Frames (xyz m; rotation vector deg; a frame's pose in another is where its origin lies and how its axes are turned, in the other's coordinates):
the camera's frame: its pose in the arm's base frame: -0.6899 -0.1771 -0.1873 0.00 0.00 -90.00
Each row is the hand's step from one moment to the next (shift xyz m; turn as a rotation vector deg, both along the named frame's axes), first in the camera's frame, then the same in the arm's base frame.
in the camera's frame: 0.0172 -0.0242 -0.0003 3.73 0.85 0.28
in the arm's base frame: -0.0242 -0.0172 -0.0003 0.85 -3.73 0.28
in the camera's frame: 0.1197 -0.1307 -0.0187 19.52 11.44 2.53
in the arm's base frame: -0.1307 -0.1197 -0.0187 11.44 -19.52 2.53
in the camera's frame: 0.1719 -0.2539 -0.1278 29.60 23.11 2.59
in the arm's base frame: -0.2539 -0.1719 -0.1278 23.11 -29.60 2.59
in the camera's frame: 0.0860 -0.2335 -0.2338 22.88 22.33 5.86
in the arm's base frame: -0.2335 -0.0860 -0.2338 22.33 -22.88 5.86
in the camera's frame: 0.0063 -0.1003 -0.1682 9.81 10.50 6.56
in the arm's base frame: -0.1003 -0.0063 -0.1682 10.50 -9.81 6.56
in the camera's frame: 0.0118 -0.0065 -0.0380 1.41 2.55 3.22
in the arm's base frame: -0.0065 -0.0118 -0.0380 2.55 -1.41 3.22
